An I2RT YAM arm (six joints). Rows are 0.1 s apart.
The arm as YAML. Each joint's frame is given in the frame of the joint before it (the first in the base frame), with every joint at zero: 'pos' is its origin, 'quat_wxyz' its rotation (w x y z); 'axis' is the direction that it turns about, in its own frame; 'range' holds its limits. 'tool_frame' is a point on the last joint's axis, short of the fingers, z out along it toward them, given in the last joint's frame.
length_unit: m
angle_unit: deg
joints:
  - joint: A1
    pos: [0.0, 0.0, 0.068]
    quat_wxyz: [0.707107, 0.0, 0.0, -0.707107]
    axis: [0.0, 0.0, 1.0]
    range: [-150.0, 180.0]
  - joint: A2
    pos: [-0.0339, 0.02, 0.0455]
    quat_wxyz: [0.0, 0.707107, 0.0, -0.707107]
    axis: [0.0, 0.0, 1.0]
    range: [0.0, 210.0]
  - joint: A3
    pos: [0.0, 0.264, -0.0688]
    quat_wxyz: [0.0, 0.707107, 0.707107, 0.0]
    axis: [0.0, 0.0, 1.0]
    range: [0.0, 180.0]
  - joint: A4
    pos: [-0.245, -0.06, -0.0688]
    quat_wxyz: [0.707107, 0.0, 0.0, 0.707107]
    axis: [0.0, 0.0, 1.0]
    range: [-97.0, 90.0]
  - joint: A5
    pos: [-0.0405, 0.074, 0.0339]
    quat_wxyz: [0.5, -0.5, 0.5, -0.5]
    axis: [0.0, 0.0, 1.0]
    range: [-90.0, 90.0]
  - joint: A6
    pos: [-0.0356, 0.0, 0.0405]
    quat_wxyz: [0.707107, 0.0, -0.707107, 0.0]
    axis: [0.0, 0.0, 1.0]
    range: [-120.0, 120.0]
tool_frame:
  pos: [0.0, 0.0, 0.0]
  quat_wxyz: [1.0, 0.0, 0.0, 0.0]
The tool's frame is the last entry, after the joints.
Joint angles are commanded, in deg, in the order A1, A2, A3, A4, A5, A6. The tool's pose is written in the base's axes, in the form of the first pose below.
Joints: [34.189 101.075 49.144 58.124 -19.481 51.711]
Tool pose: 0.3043 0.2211 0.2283 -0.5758 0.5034 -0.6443 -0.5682 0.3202 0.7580
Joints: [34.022 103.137 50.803 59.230 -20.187 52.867]
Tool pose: 0.3113 0.2249 0.2262 -0.5850 0.5079 -0.6323 -0.5678 0.3003 0.7665
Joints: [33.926 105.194 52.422 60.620 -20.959 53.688]
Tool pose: 0.3177 0.2290 0.2241 -0.5898 0.5102 -0.6260 -0.5741 0.2803 0.7693
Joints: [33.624 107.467 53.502 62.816 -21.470 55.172]
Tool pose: 0.3240 0.2311 0.2190 -0.5970 0.5204 -0.6105 -0.5715 0.2582 0.7789
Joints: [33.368 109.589 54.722 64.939 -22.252 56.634]
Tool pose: 0.3299 0.2334 0.2151 -0.6049 0.5272 -0.5968 -0.5732 0.2320 0.7859
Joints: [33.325 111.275 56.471 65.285 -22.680 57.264]
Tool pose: 0.3360 0.2373 0.2133 -0.6107 0.5273 -0.5907 -0.5733 0.2202 0.7892
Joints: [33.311 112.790 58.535 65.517 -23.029 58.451]
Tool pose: 0.3423 0.2416 0.2139 -0.6186 0.5320 -0.5783 -0.5713 0.2008 0.7958
